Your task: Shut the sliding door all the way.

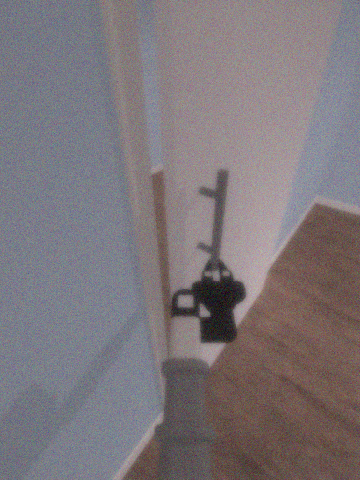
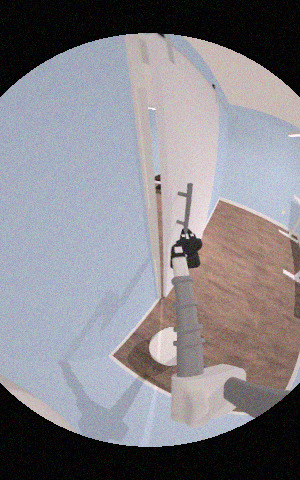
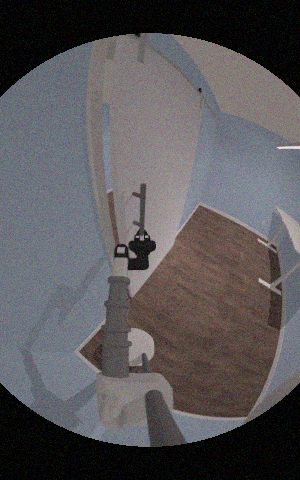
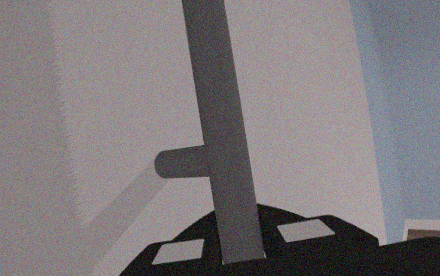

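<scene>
The pale sliding door stands a little open. A narrow gap shows between its left edge and the door frame. A long grey bar handle stands off the door's face on two short posts. My gripper is shut on the lower end of the handle, with one finger on each side.
A blue wall stands left of the door frame, close to the arm. A round white object is on the floor beneath the arm. A white-legged table stands at the right. Another blue wall is beyond the door's right edge.
</scene>
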